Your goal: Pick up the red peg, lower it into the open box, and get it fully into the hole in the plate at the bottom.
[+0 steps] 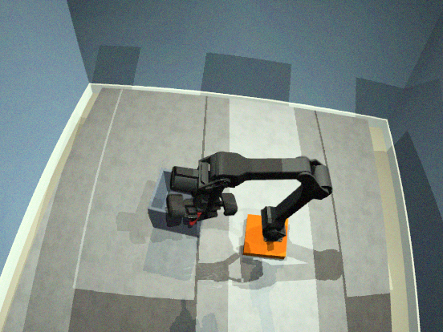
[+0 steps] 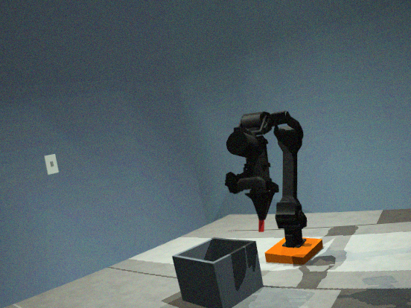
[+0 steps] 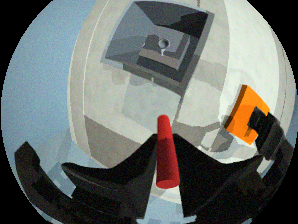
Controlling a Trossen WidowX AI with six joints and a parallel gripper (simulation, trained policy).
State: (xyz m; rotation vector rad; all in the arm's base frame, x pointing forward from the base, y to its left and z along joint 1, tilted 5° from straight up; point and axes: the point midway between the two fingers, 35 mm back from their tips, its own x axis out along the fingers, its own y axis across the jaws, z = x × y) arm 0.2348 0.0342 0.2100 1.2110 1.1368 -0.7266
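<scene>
Right now my gripper tip is 70 mm short of the light grey plate, 120 mm to the left of it and 150 mm above it. From my gripper tip the other things lie so: red peg: 10 mm above.
</scene>
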